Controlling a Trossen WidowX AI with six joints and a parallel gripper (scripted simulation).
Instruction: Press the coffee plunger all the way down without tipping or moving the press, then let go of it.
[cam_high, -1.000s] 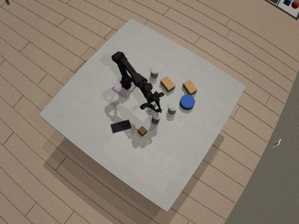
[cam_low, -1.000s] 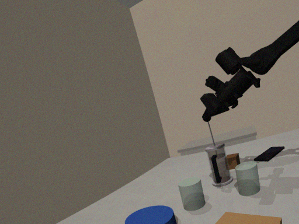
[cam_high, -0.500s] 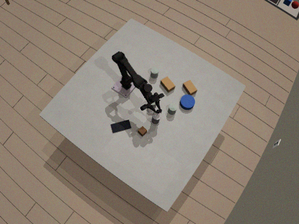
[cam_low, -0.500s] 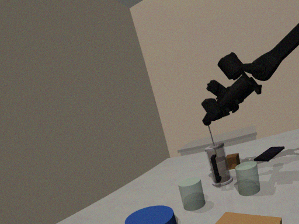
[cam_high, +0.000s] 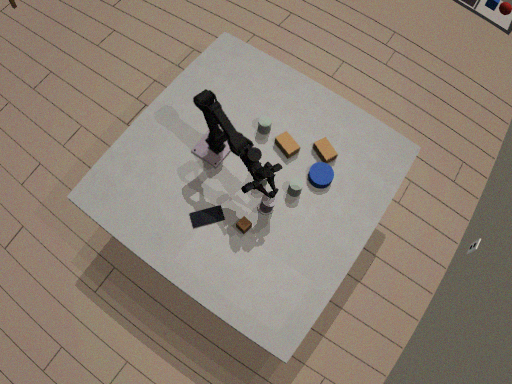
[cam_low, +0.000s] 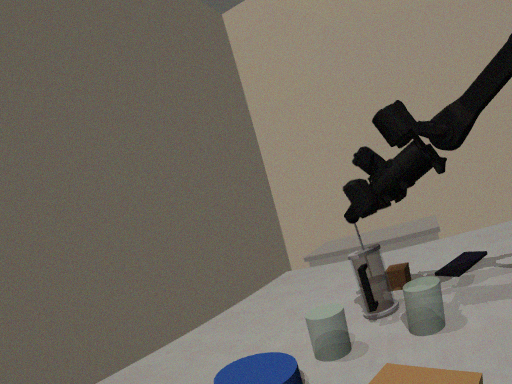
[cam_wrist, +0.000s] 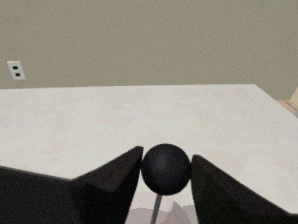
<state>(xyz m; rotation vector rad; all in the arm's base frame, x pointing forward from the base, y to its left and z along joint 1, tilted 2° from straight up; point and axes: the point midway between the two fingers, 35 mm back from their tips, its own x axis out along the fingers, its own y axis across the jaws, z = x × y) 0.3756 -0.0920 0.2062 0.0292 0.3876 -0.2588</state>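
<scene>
The coffee press lies 100 mm below my gripper tip, 20 mm to the left of it and 20 mm behind it. The rest, counted from my gripper tip: flat black slab (210 mm below, 210 mm behind, 200 mm to the right); blue disc (300 mm to the left, 190 mm below, 80 mm ahead); orange cube (180 mm below, 130 mm to the right, 50 mm behind).
</scene>
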